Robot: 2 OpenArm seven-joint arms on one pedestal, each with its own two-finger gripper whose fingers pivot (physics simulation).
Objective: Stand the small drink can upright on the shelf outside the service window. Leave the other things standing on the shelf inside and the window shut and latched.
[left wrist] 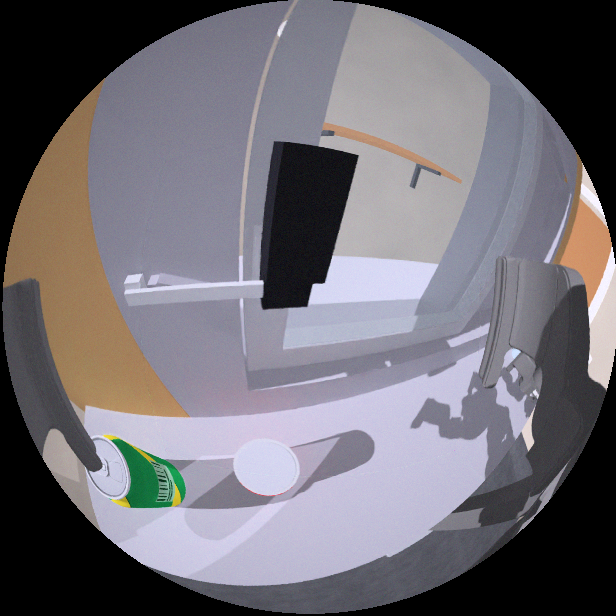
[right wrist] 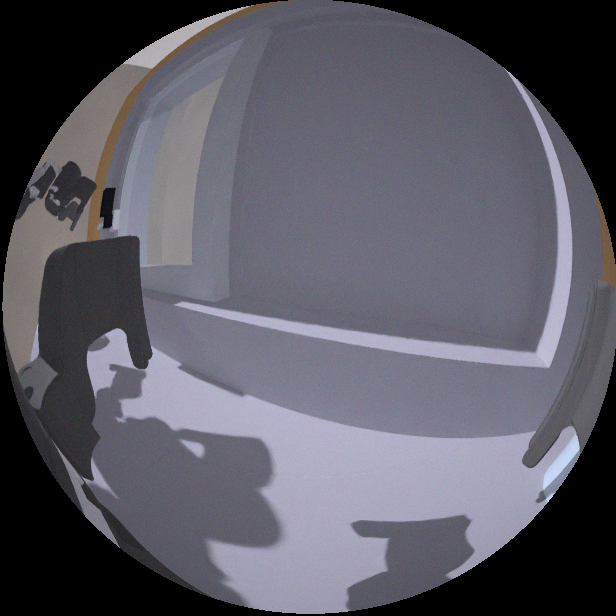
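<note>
In the left wrist view a small green and yellow drink can (left wrist: 140, 474) with a silver top stands on the pale inside shelf (left wrist: 344, 488) at the lower left. A white-topped red can (left wrist: 266, 466) stands beside it, seen from above. My left gripper (left wrist: 290, 422) is open and empty above the shelf. Its left fingertip overlaps the green can's rim in this view, and I cannot tell if they touch. The window pane (left wrist: 402, 229) is ahead, with a black latch block (left wrist: 304, 224) and a grey handle bar (left wrist: 192, 290) on its frame. My right gripper (right wrist: 336, 407) is open and empty over the shelf.
Through the pane an orange outside shelf (left wrist: 396, 149) on a bracket shows. In the right wrist view a grey wall panel (right wrist: 390, 189) with a raised sill (right wrist: 356, 356) fills the front, the window (right wrist: 172, 172) is at the far left, and the left arm (right wrist: 57, 195) shows beyond it.
</note>
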